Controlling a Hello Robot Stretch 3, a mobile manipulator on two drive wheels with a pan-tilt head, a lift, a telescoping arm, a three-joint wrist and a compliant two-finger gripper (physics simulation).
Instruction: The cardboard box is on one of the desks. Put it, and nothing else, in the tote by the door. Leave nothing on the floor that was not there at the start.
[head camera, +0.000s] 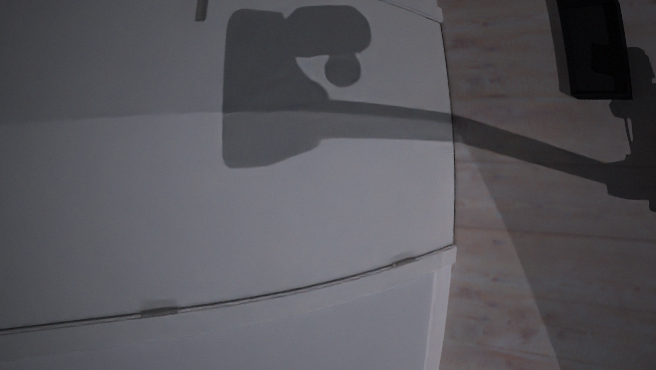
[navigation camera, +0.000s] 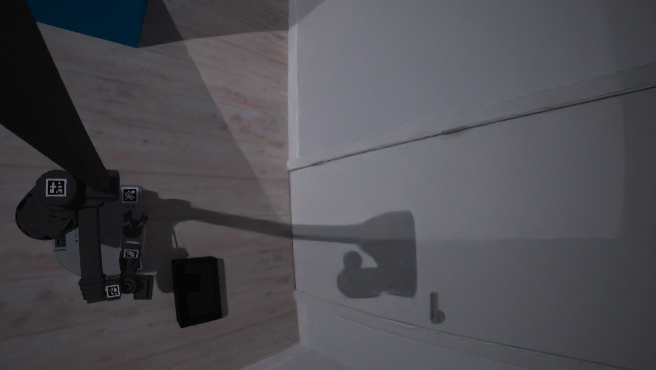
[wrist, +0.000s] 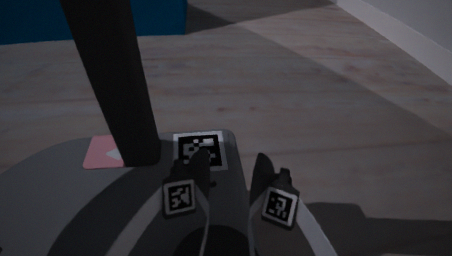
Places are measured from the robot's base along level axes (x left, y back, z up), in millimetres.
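Pixels of known places: gripper, fingertip midpoint: (navigation camera: 136, 211); robot's base at its link origin: (navigation camera: 131, 227).
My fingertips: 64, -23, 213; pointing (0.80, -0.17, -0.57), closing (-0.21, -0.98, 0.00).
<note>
Ahead of a thing's pixels: the offset from my fingertips to its top centre, as dx, dy, dz. "spot": to the spot under its first point. Level surfaces: height alone.
The black tote @(-385, -238, -113) (head camera: 602, 95) (navigation camera: 216, 300) stands on the floor between the robot's base and the white door (head camera: 300, 215) (navigation camera: 500, 190). Its inside is very dark; no cardboard box can be made out in it. The cardboard box does not show in these views. My gripper (navigation camera: 135, 216) (wrist: 230, 168) is open, with nothing between its fingers. It is folded back over the robot's own base, to the side of the tote.
A blue block-like structure (navigation camera: 95, 20) (wrist: 160, 17) stands on the wooden floor @(dz -213) (navigation camera: 200, 150) (wrist: 300, 110). White walls (head camera: 350, 330) (navigation camera: 425, 60) flank the door. The door handle @(spot: -395, -810, +714) (head camera: 200, 10) (navigation camera: 434, 306) shows. The robot's dark mast (wrist: 107, 75) rises beside the gripper.
</note>
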